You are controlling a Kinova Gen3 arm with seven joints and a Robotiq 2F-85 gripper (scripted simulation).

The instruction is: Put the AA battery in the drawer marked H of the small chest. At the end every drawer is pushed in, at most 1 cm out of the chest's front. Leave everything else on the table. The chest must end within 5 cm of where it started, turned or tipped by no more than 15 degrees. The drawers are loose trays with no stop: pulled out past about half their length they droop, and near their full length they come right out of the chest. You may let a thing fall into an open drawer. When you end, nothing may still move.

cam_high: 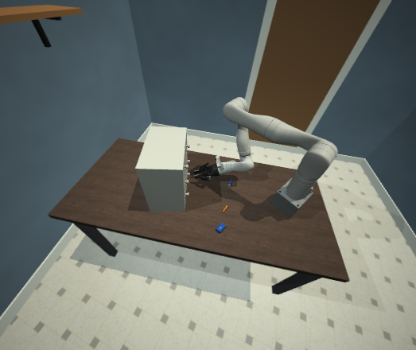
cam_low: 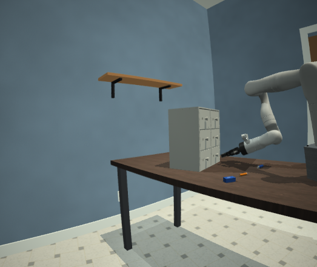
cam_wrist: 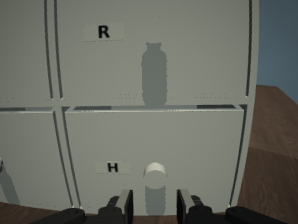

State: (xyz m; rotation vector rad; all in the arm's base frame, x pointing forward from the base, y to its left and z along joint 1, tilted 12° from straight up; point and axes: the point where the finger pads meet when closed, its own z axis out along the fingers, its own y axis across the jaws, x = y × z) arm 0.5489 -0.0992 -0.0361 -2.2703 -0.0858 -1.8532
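My gripper is now 140 mm short of the drawer marked H, 30 mm to the right of it and 30 mm above it. Round my hand: blue block 190 mm behind, 290 mm to the left, 50 mm below; then orange AA battery 200 mm behind, 180 mm to the left, 50 mm below.
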